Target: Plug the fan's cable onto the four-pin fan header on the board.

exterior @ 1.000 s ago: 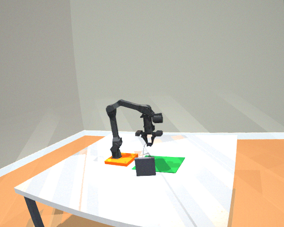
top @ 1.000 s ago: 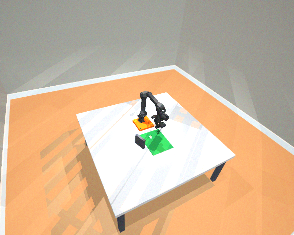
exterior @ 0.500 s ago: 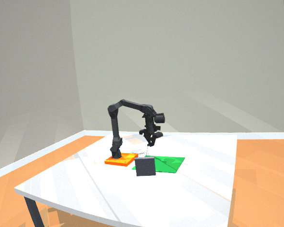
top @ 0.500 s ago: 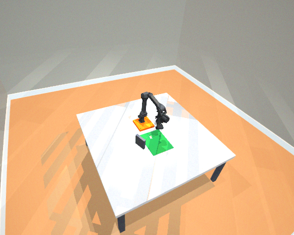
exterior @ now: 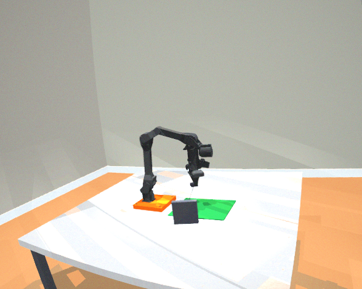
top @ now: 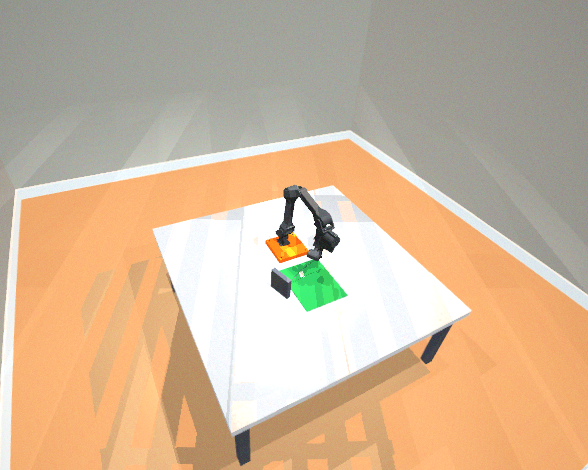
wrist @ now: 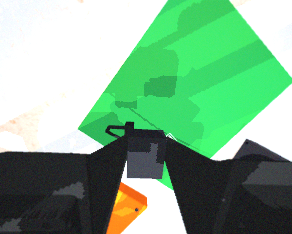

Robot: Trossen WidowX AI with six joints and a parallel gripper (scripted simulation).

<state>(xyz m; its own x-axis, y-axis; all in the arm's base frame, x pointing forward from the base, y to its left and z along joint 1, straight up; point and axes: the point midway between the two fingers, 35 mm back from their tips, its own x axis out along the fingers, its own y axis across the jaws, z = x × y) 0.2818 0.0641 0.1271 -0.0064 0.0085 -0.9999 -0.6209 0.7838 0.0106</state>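
Now: gripper tip 13 cm above the green board, 5 cm short of it and 4 cm to the left of it. The rest, counted from my gripper tip: pale header (12 cm below, 7 cm to the right, 2 cm behind); dark grey fan (21 cm to the right, 6 cm below, 4 cm ahead); fan plug (1 cm to the right, 1 cm behind, 1 cm above).
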